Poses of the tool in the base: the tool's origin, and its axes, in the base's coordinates. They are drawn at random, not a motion.
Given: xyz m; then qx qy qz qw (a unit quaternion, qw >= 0).
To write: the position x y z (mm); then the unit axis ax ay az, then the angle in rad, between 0 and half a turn. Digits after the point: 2 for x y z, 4 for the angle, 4 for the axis.
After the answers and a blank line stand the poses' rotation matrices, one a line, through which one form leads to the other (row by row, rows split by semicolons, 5 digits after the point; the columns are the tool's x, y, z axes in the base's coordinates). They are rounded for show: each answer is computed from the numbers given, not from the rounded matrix.
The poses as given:
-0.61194 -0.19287 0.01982 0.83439 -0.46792 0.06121 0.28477
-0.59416 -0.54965 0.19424 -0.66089 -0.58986 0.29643 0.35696
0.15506 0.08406 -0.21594 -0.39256 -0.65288 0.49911 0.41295
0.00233 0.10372 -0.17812 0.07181 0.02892 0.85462 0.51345
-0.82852 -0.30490 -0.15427 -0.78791 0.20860 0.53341 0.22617
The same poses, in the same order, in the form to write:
-611.94 -192.87 19.82 0.8704 -0.4881 0.0639 2.5641
-594.16 -549.65 194.24 -0.7075 -0.6315 0.3173 2.4116
155.06 84.06 -215.94 -0.4310 -0.7169 0.5480 2.2902
2.33 103.72 -178.12 0.0837 0.0337 0.9959 2.0632
-828.52 -304.90 -154.27 -0.8089 0.2141 0.5476 2.6853

0.55461 -0.81572 -0.16435; -0.74600 -0.39991 -0.53250; 0.36865 0.41794 -0.83032
0.12839 0.56804 -0.81293; 0.99129 -0.04929 0.12212; 0.02930 -0.82153 -0.56942
-0.35073 0.10037 -0.93108; 0.92481 0.19357 -0.32750; 0.14735 -0.97594 -0.16072
-0.46242 -0.87346 0.15244; 0.88176 -0.47107 -0.02431; 0.09304 0.12317 0.98801
0.34392 -0.57000 -0.74620; -0.08743 -0.81067 0.57894; -0.93492 -0.13387 -0.32864

